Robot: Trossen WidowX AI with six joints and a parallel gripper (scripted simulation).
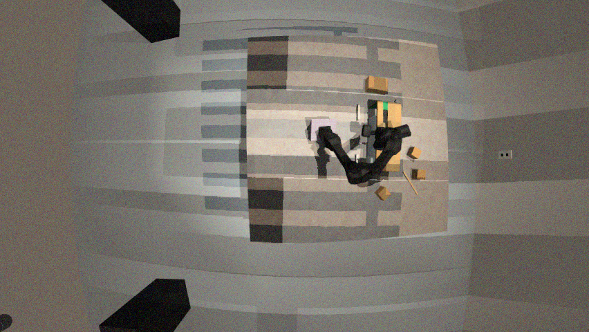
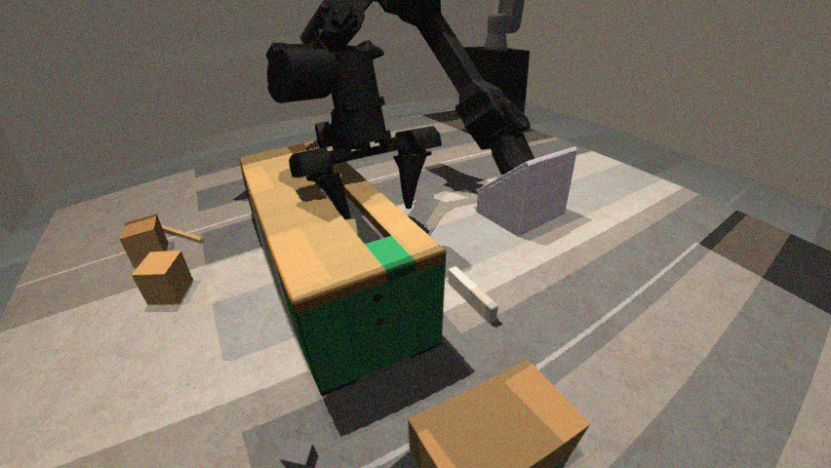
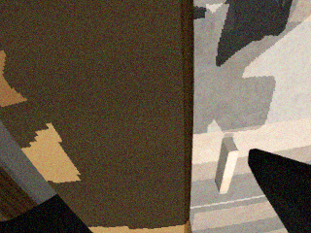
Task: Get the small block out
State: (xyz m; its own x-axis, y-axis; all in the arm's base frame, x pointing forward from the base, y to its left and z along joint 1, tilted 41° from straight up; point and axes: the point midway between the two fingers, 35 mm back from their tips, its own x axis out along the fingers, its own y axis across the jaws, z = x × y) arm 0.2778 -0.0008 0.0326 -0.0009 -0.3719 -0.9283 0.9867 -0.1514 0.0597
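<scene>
Right now my gripper tip is 40 mm to the left of the box, 30 mm short of it and 20 mm above it. From my gripper tip the other things lie so: tan block (60 mm ahead, 20 mm to the left); thin stick (340 mm to the right, 260 mm ahead, 80 mm below).
</scene>
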